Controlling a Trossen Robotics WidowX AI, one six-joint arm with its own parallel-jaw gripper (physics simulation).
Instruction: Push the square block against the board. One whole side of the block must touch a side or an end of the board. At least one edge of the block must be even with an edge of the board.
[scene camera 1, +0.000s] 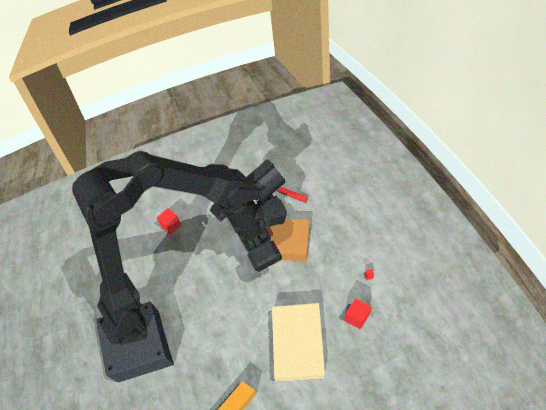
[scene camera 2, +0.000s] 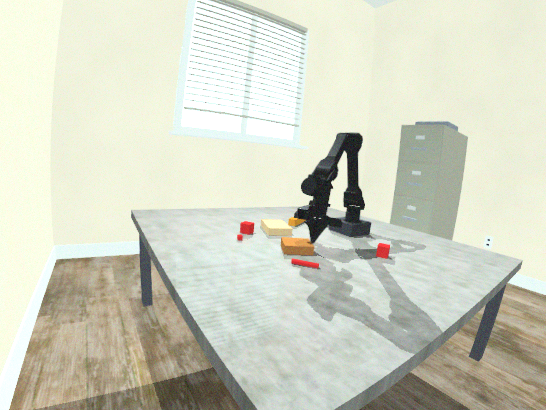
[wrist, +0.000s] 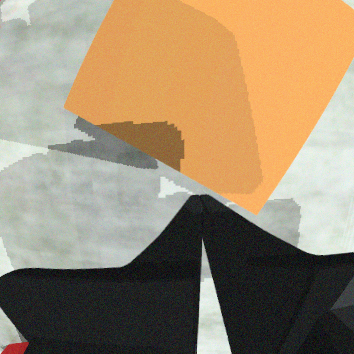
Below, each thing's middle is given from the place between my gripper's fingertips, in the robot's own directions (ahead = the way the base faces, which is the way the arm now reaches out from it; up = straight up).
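The board (scene camera 1: 297, 341) is 250 mm to the right of my gripper and 10 mm below it. As for the square block (scene camera 1: 292, 237), my gripper's 10 mm above it and still 60 mm short of it.
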